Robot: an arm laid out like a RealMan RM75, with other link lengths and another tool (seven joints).
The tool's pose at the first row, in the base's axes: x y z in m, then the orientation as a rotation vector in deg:
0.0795, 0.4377, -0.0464, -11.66, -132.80, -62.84
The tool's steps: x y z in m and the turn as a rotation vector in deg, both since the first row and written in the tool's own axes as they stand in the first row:
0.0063, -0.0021, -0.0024, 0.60, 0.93, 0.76
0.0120, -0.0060, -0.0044, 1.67, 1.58, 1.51
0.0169, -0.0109, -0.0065, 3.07, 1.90, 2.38
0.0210, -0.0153, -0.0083, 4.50, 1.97, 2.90
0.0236, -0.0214, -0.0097, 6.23, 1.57, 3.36
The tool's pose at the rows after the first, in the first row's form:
0.0745, 0.4339, -0.0431, -11.74, -132.02, -61.63
0.0692, 0.4293, -0.0416, -11.80, -131.71, -59.93
0.0643, 0.4240, -0.0411, -12.06, -131.79, -57.82
0.0600, 0.4194, -0.0409, -12.06, -132.21, -55.88
0.0563, 0.4141, -0.0428, -12.16, -133.18, -53.65

